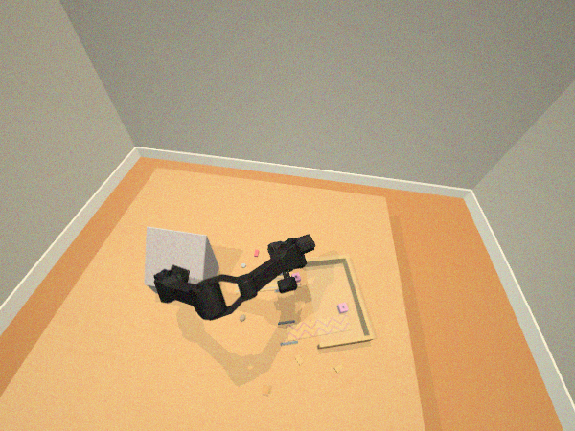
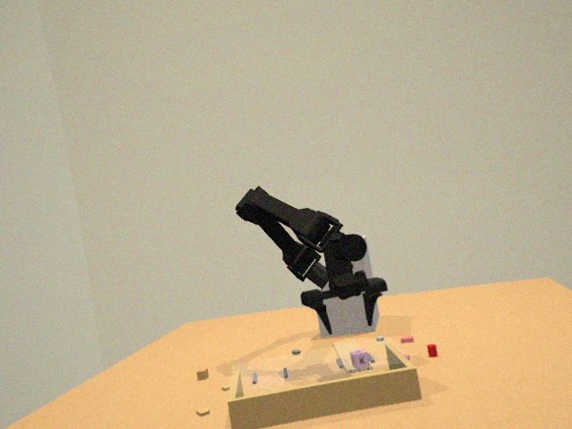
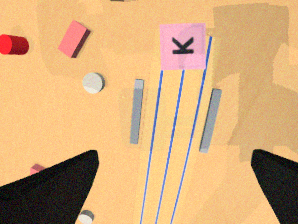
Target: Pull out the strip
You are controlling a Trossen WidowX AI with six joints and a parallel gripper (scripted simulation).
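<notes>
My gripper tip is now 70 mm above the strip, 50 mm past it and 20 mm to the left of it.
</notes>
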